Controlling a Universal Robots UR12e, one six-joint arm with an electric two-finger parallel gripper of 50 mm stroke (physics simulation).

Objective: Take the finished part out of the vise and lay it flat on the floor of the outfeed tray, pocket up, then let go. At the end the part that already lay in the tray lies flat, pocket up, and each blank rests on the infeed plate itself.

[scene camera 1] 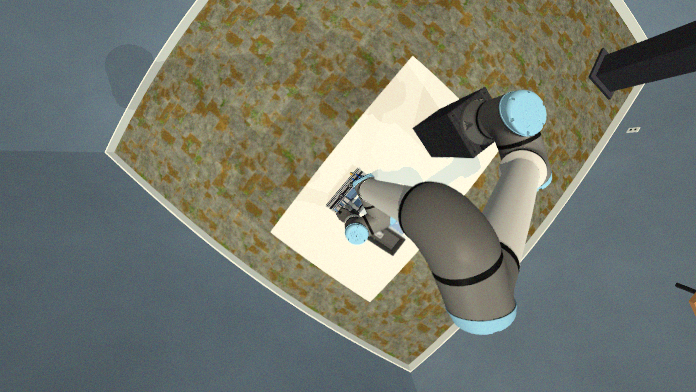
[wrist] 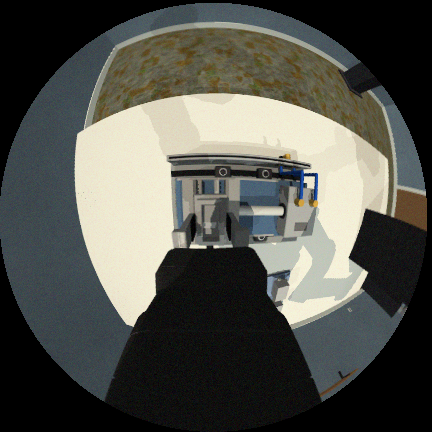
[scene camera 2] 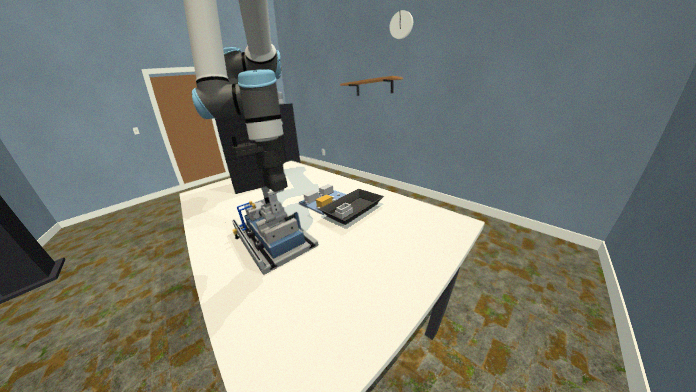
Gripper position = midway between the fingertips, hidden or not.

Observation:
In view: my gripper (scene camera 2: 273, 209).
My gripper is seen too in the wrist view (wrist: 210, 220).

